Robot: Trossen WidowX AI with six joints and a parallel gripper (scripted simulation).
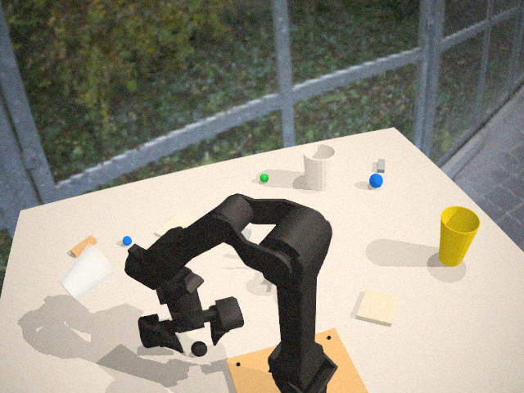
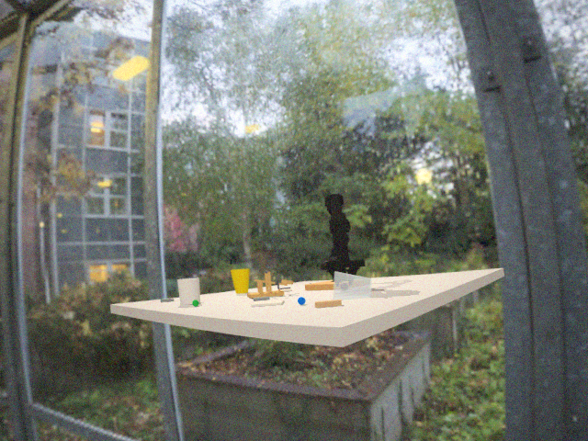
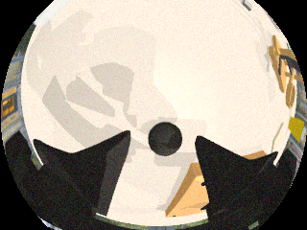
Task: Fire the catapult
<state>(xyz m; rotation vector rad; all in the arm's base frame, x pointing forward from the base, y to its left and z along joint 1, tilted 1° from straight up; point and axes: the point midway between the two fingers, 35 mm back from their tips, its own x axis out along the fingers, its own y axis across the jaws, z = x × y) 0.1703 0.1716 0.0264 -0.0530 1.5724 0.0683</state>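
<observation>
The wooden catapult is 220 mm to the right of my gripper tip, 170 mm ahead of it and 30 mm above it. Round my gripper tip: tan square tile 370 mm to the right, 10 mm below, 10 mm ahead; small blue ball 370 mm ahead, 150 mm to the left, 10 mm below; black ball right at my gripper tip.
</observation>
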